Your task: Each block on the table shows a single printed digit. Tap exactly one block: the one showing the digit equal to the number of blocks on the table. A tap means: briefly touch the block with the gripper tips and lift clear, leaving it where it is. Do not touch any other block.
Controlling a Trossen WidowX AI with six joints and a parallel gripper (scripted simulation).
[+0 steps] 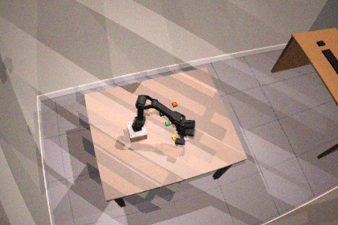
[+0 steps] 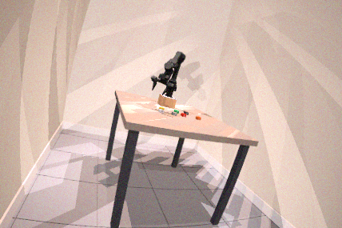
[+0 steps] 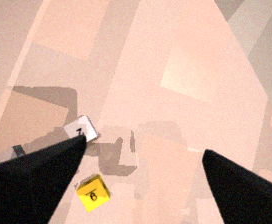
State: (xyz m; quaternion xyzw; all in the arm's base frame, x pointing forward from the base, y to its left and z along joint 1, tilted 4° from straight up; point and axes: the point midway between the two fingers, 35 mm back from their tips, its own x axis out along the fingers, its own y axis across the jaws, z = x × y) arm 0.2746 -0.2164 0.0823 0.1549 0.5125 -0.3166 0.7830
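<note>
The green block marked 7 lies 4 cm behind my gripper tip, 21 cm to the left of it and 12 cm below it. Also, from my gripper tip: yellow block (4 cm behind, 8 cm to the left, 12 cm below); red block (5 cm ahead, 23 cm to the left, 12 cm below); white block (4 cm ahead, 5 cm to the left, 12 cm below).
</note>
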